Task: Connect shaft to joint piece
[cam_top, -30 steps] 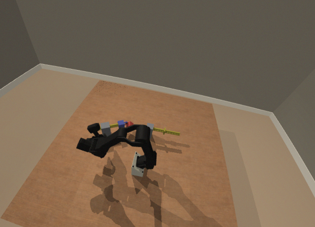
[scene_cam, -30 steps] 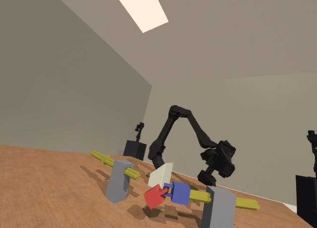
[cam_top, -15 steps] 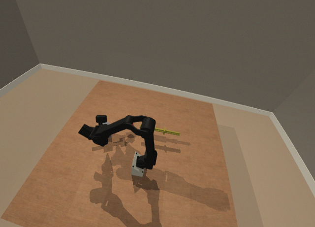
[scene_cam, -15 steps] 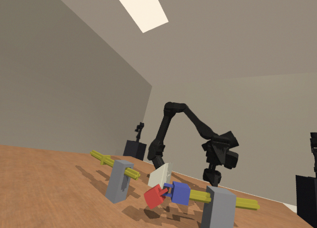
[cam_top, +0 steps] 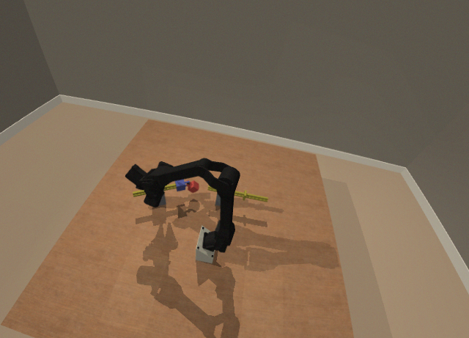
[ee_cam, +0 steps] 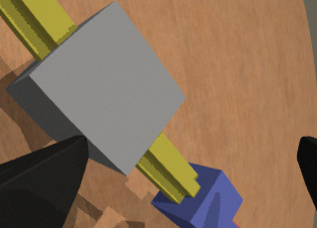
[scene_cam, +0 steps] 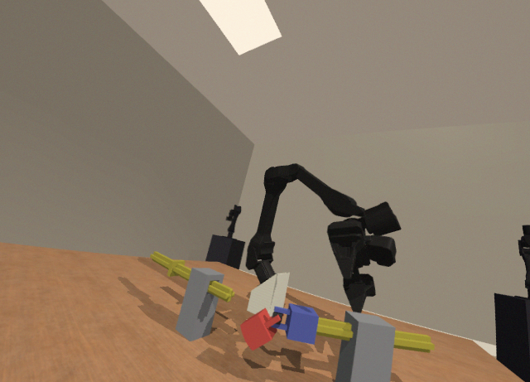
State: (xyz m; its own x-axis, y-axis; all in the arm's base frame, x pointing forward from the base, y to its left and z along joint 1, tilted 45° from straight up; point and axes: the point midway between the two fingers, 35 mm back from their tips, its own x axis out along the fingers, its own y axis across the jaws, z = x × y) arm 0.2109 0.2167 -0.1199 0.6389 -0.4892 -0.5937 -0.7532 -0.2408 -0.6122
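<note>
Right now my gripper tip is 60 mm short of the red joint piece, 130 mm to the left of it and 70 mm above it.
</note>
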